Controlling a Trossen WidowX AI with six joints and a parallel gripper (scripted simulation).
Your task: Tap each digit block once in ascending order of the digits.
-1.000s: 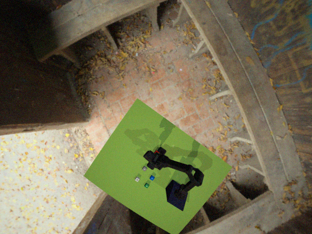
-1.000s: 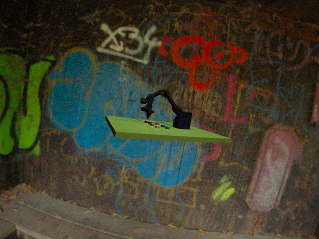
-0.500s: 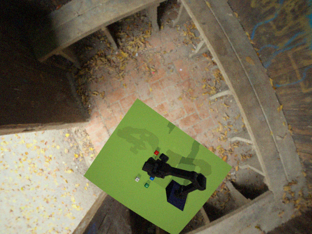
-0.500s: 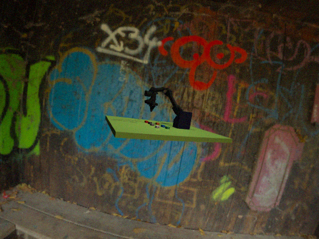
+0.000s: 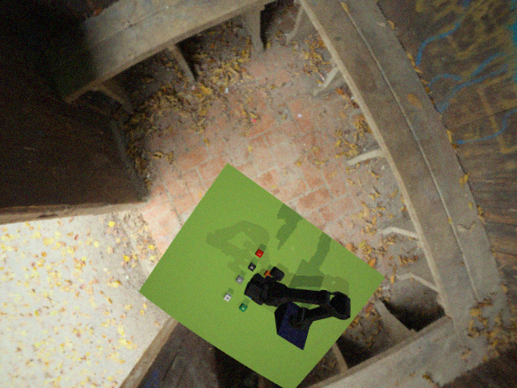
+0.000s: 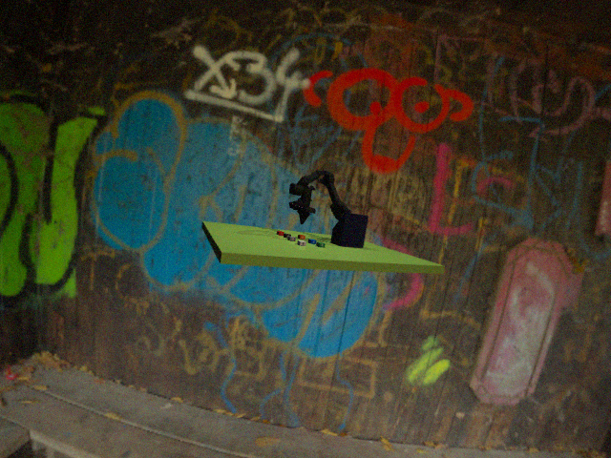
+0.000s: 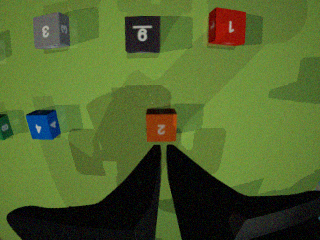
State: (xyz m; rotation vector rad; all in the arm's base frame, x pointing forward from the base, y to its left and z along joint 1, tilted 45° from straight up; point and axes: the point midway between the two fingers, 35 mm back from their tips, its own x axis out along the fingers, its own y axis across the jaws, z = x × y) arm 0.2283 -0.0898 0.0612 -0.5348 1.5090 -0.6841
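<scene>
The orange block lies 1 cm behind my gripper tip and 7 cm below it. From my gripper tip the other things lie so: black block 8 cm ahead, 1 cm to the left, 7 cm below; blue block 15 cm to the left, 7 cm below; red block 9 cm ahead, 7 cm to the right, 7 cm below.
</scene>
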